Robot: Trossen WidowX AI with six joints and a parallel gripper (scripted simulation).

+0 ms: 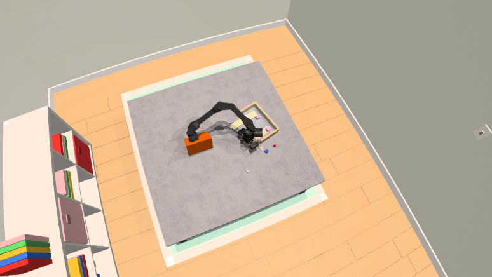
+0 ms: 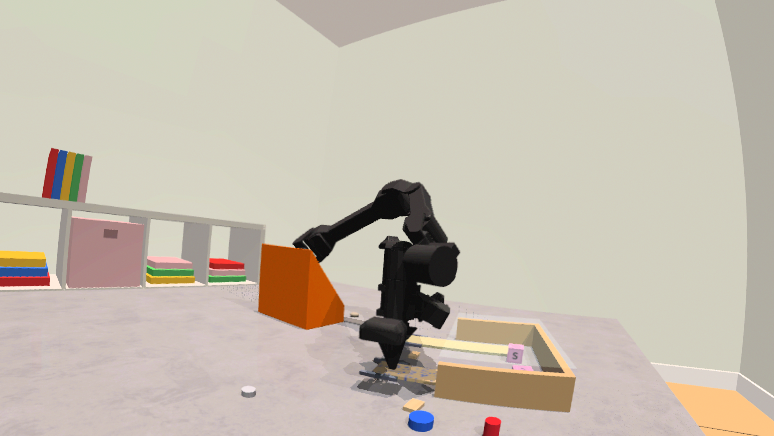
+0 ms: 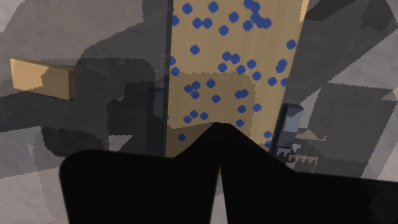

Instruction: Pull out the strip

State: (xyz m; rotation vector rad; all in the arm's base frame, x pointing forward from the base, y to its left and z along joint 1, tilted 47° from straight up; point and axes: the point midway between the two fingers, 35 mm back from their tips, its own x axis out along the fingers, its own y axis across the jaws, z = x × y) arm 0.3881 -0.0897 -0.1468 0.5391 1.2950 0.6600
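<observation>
Now: the tan tile 80 mm ahead of my gripper tip and 100 mm to the right of it. The rest, counted from my gripper tip: red cylinder: 180 mm ahead, 130 mm to the right, 10 mm above; then blue disc: 100 mm ahead, 140 mm to the right.
</observation>
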